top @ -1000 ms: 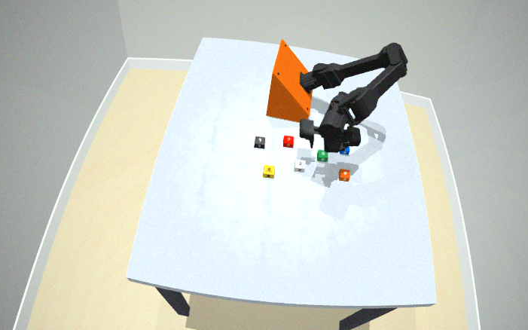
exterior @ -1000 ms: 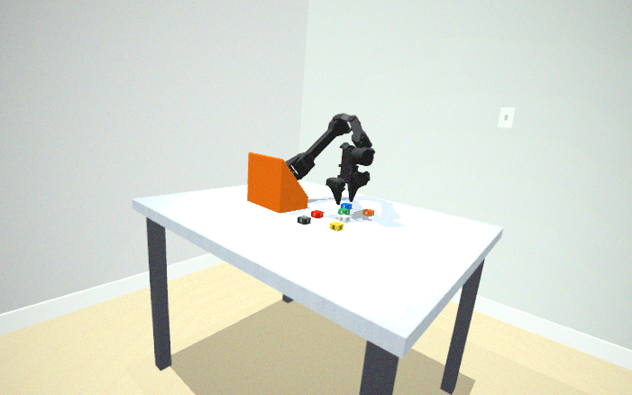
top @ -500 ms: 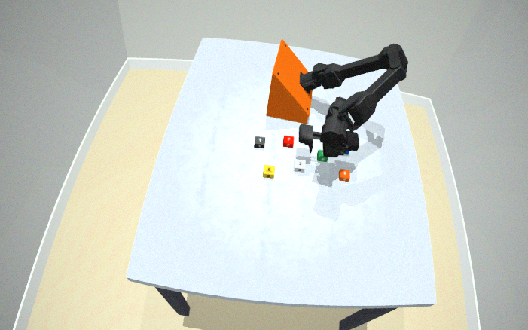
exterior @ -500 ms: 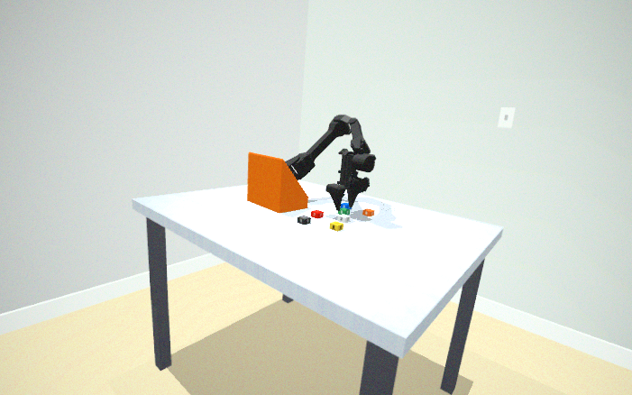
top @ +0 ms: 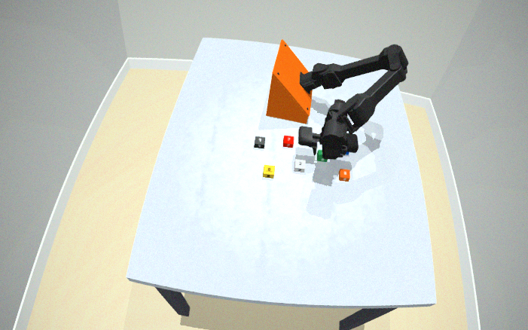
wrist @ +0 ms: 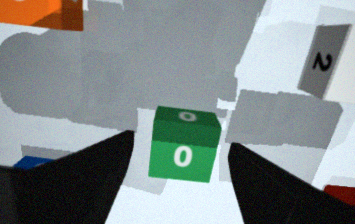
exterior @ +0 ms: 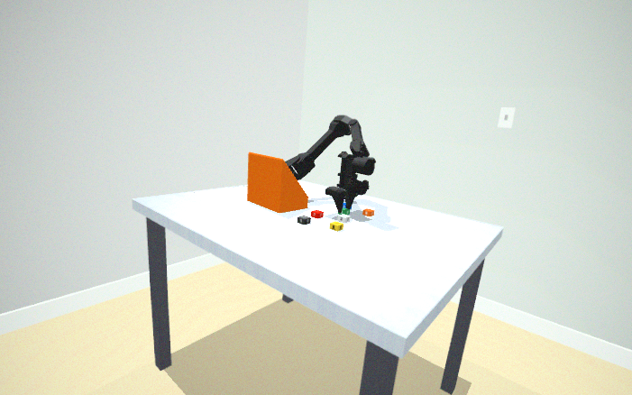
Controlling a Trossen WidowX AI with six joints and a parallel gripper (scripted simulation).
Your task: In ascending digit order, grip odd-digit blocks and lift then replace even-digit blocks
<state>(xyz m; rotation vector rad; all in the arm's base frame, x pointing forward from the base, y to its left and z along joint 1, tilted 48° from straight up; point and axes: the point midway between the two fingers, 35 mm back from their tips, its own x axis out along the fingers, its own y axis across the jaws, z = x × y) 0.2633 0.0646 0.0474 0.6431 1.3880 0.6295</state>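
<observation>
My gripper tip is 20 mm past the black block and 210 mm to the left of it. Also, from my gripper tip: blue block: 40 mm behind, 80 mm to the left; then white block: 50 mm ahead, 70 mm to the right; then green block: right at my gripper tip.
</observation>
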